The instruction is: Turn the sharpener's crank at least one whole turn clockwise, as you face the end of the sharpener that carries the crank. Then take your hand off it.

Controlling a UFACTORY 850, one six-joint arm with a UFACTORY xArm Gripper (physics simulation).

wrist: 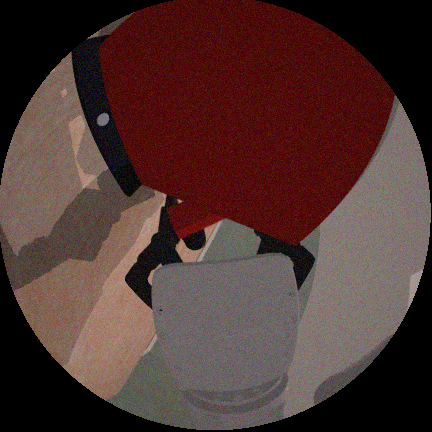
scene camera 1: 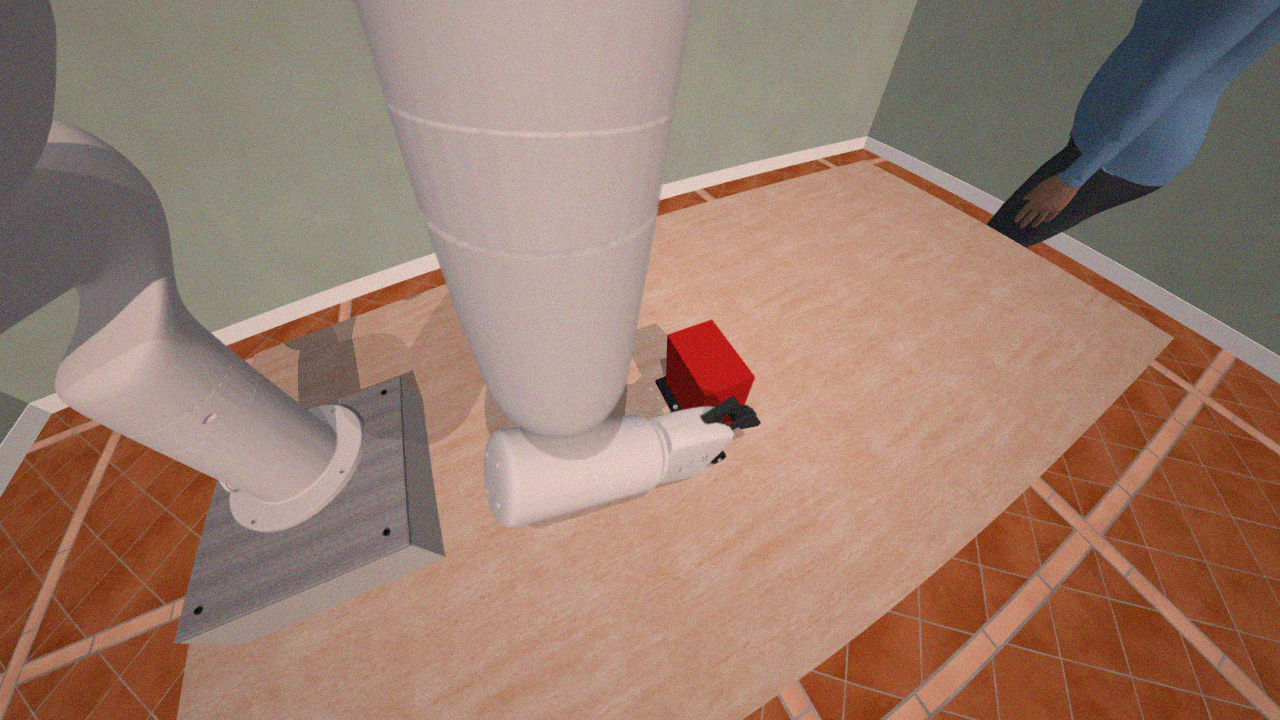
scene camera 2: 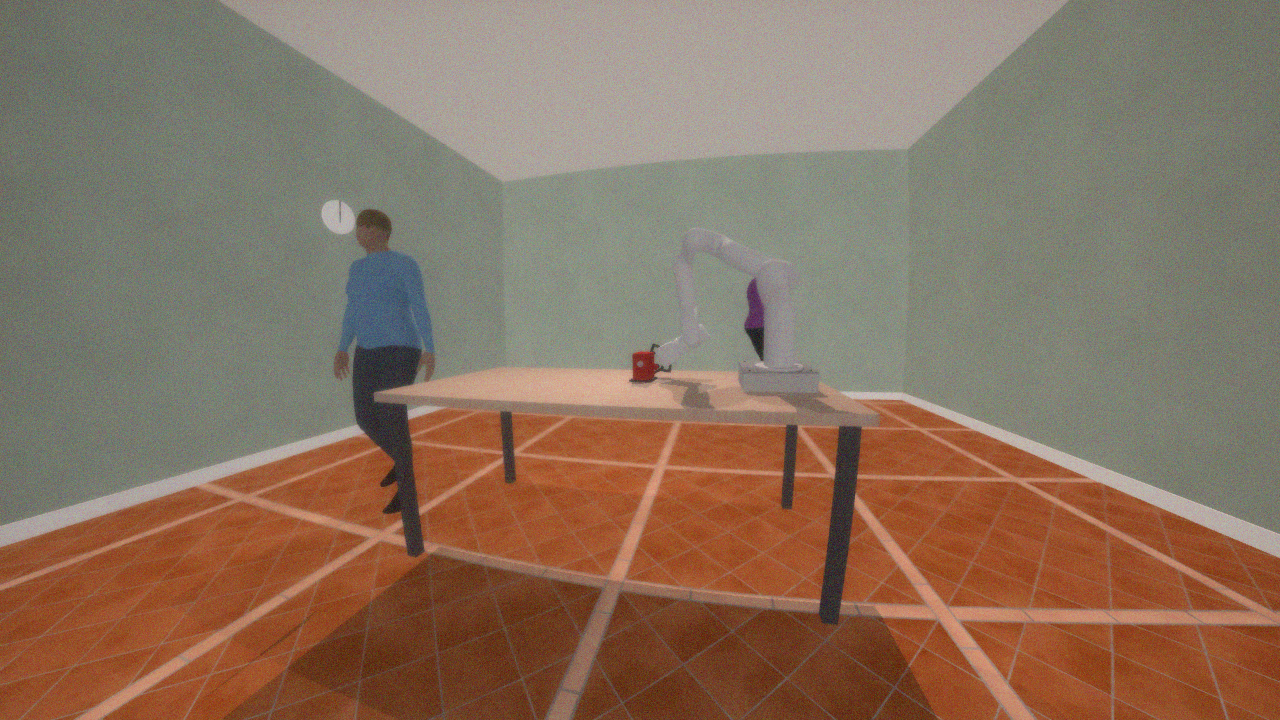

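The red box-shaped sharpener [scene camera 1: 707,358] [scene camera 2: 640,364] [wrist: 240,110] stands on its black base [wrist: 89,75] on the table. In the wrist view its body fills the upper part. My gripper [scene camera 1: 739,436] [scene camera 2: 663,358] [wrist: 213,196] is at the crank end, its two black fingers wide apart, one above and one below. The red crank [wrist: 192,218] and its black knob [wrist: 195,241] lie between them, the crank's visible end against the lower finger. The gripper looks shut on the crank; the upper fingertip and the crank's hub are hidden behind the body.
The arm's grey base plate [scene camera 1: 358,501] [scene camera 2: 778,380] stands on the wooden table [scene camera 1: 895,358] [scene camera 2: 537,391]. A person in blue [scene camera 1: 1154,98] [scene camera 2: 384,304] stands by the table's far end from the arm base. A person in purple [scene camera 2: 755,304] is partly hidden behind the arm.
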